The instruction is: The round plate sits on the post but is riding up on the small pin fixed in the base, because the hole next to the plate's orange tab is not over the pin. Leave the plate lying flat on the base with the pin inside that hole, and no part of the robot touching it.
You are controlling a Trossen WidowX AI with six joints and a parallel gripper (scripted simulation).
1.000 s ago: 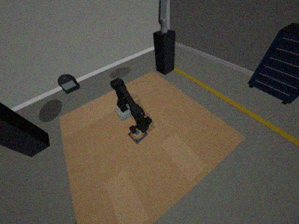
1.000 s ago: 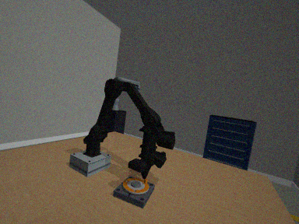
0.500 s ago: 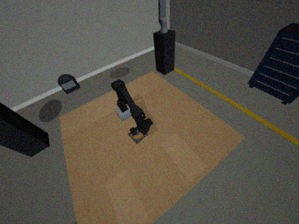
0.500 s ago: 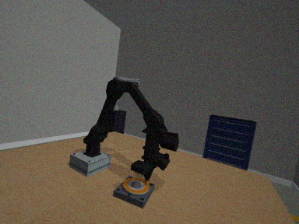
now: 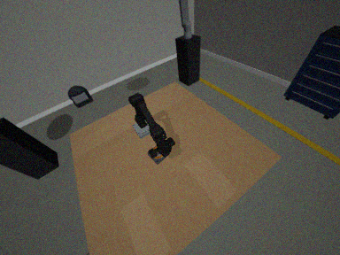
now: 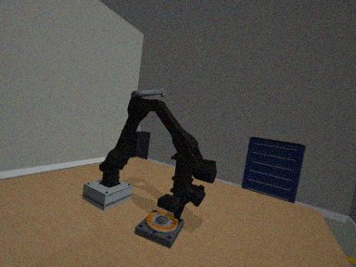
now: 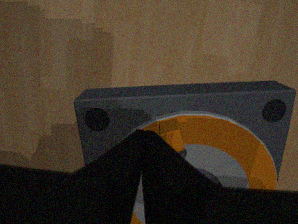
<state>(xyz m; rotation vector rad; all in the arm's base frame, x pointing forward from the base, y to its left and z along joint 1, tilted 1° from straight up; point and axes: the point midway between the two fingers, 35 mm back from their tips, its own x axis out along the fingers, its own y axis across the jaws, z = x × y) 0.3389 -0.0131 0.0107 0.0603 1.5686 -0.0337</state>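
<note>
The round plate is 20 mm behind my gripper tip, 20 mm to the right of it and 10 mm below it.
</note>
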